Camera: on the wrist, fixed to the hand. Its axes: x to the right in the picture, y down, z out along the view.
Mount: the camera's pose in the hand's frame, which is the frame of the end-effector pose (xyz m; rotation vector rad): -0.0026 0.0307 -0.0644 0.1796 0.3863 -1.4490
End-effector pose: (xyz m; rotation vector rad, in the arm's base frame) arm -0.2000 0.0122 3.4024 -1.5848 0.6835 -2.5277
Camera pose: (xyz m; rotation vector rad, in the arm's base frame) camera -0.2600 0.0065 3.3641 0.9041 0.5728 1.7729
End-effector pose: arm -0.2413 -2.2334 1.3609 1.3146 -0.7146 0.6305
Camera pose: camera -0.2594 -2.1651 1.3714 1.4386 0.6638 -0.2642
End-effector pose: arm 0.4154 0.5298 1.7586 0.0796 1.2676 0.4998
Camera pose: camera 0.3455 0.5424 1.7509 -0.7745 1.3974 -0.8848
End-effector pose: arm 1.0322 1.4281 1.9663 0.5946 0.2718 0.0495
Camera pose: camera 1.0135 1.4884 1.9330 0.4478 1.0352 -1.2784
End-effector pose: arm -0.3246 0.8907 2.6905 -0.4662 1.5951 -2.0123
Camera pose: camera -0.3532 0.9378 2.6451 0.9199 -0.7673 2.0176
